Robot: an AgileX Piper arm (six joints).
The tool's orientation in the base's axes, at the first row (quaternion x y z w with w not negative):
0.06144 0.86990 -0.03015 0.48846
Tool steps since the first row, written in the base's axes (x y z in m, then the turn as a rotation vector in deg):
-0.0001 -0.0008 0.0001 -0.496 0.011 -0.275
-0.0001 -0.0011 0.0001 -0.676 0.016 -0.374
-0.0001 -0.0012 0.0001 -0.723 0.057 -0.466
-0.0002 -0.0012 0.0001 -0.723 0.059 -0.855
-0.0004 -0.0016 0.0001 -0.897 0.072 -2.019
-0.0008 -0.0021 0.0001 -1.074 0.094 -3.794
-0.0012 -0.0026 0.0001 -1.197 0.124 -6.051
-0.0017 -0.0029 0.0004 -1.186 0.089 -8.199
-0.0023 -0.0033 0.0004 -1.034 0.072 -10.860
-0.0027 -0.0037 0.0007 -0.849 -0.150 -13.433
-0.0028 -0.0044 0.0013 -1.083 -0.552 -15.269
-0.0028 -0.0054 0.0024 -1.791 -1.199 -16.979
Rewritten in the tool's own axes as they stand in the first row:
-0.0001 -0.0008 0.0000 0.491 -0.059 -0.278
-0.0001 -0.0011 0.0000 0.669 -0.079 -0.379
-0.0001 -0.0012 0.0000 0.775 -0.046 -0.375
-0.0001 -0.0012 -0.0001 1.107 -0.047 -0.173
0.0000 -0.0016 -0.0002 2.191 -0.066 0.285
0.0002 -0.0022 -0.0005 3.799 -0.082 1.057
0.0003 -0.0027 -0.0008 5.791 -0.086 2.126
0.0003 -0.0031 -0.0013 7.616 -0.136 3.258
0.0006 -0.0036 -0.0018 9.808 -0.152 4.775
0.0005 -0.0040 -0.0022 11.891 -0.366 6.297
0.0000 -0.0047 -0.0026 13.548 -0.810 7.101
-0.0010 -0.0057 -0.0030 15.322 -1.560 7.465

